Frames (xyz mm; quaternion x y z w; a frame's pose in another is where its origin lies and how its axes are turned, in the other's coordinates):
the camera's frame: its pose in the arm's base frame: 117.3 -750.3 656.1 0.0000 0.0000 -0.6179 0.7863
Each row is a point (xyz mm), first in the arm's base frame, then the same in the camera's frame.
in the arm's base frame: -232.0 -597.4 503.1
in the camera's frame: -231.2 -303.2 -153.0
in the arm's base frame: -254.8 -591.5 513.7
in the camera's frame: -242.3 -324.0 -142.4
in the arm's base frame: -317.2 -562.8 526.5
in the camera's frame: -284.9 -377.8 -129.6
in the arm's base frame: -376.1 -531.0 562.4
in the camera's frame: -329.7 -427.6 -93.7
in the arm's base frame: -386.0 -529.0 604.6
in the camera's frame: -334.0 -436.7 -51.5
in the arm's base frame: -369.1 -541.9 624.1
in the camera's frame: -317.5 -423.3 -32.0
